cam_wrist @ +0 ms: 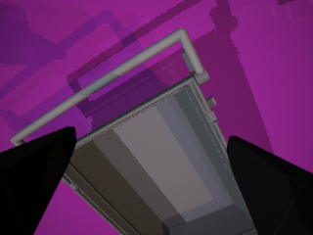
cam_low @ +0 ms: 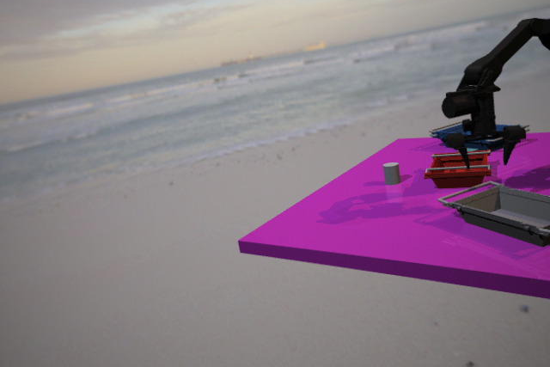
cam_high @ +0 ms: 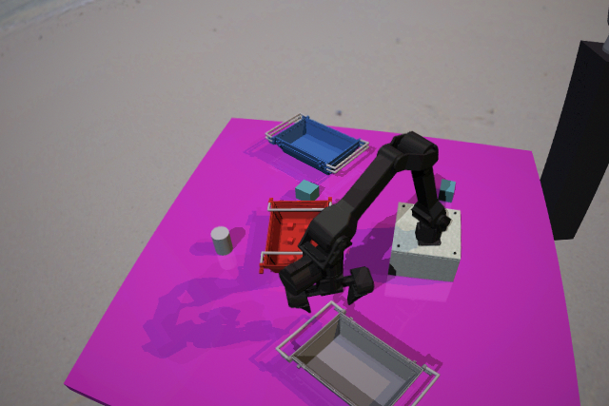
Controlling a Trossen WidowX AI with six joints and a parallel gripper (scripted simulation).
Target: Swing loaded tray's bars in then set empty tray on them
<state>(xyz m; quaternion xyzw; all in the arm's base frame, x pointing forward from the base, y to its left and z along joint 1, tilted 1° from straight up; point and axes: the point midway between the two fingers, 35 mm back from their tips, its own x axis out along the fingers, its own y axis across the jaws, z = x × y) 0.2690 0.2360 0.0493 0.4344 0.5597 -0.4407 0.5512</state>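
My gripper tip is 12 cm to the right of the grey tray, 8 cm above it and 7 cm past it. The rest, counted from my gripper tip: grey cylinder 32 cm ahead, 29 cm to the right, 9 cm below.
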